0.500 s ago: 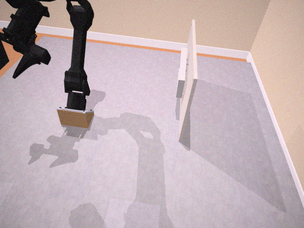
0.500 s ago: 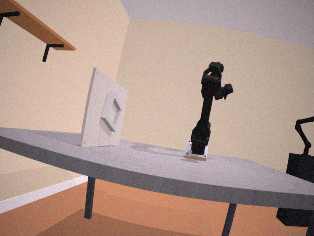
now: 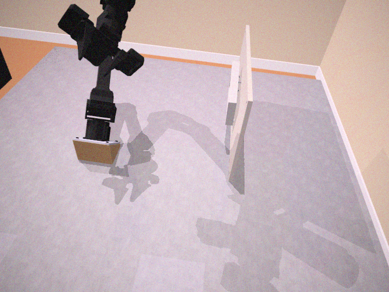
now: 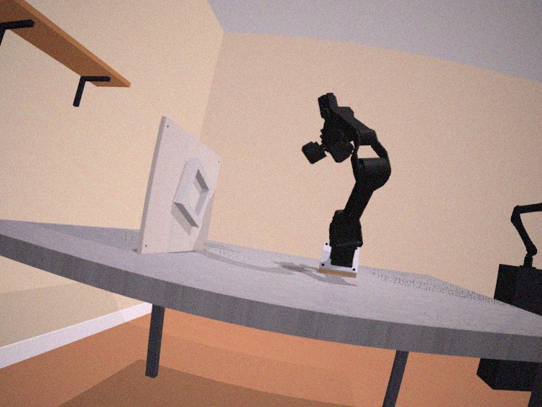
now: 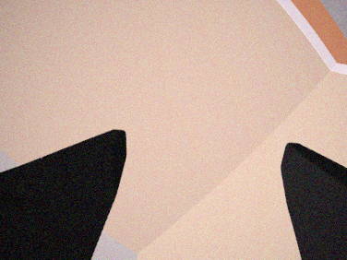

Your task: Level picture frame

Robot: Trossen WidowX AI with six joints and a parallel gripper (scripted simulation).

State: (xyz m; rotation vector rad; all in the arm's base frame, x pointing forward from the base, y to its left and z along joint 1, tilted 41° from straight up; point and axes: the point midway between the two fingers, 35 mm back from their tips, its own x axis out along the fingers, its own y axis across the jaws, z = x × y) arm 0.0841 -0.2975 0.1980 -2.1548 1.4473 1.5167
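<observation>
Now: the pale picture frame 33 cm ahead of my gripper tip, 32 cm to the left of it and 23 cm below it. Also, from my gripper tip: cream wall board: 34 cm ahead, 31 cm to the left, 23 cm below.
</observation>
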